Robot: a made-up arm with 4 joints.
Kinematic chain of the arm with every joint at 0, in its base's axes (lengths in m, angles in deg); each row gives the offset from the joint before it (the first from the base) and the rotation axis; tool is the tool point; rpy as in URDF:
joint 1: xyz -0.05 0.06 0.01 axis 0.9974 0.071 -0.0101
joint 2: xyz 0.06 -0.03 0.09 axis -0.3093 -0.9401 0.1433
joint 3: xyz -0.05 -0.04 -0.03 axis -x
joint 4: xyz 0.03 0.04 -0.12 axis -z
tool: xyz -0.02 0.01 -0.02 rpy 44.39 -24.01 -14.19
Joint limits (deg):
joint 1: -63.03..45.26
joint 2: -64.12..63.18
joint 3: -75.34..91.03
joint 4: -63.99..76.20
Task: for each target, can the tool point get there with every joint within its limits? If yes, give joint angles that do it. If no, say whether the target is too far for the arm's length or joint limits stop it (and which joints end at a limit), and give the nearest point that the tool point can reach.
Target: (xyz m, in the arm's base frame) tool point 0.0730 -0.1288 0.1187
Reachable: yes | joints -19.69 52.72 73.01 -2.61
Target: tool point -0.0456 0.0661 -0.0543
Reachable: yes | joints 4.65 -5.16 -11.53 -29.92
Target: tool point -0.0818 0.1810 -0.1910
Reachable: no: joint limits stop it (at a limit: joint 1) | nearest point -0.0469 0.0792 -0.0980 | short by 0.142 m
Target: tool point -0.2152 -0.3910 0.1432
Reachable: no: too far | nearest point -0.1126 -0.1216 0.0637 | short by 0.299 m
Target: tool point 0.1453 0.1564 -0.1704
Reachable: no: joint limits stop it (at a limit: joint 1) | nearest point 0.0836 0.0651 -0.0914 | short by 0.136 m
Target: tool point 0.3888 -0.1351 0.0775
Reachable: no: too far | nearest point 0.1539 -0.0771 0.0561 | short by 0.243 m
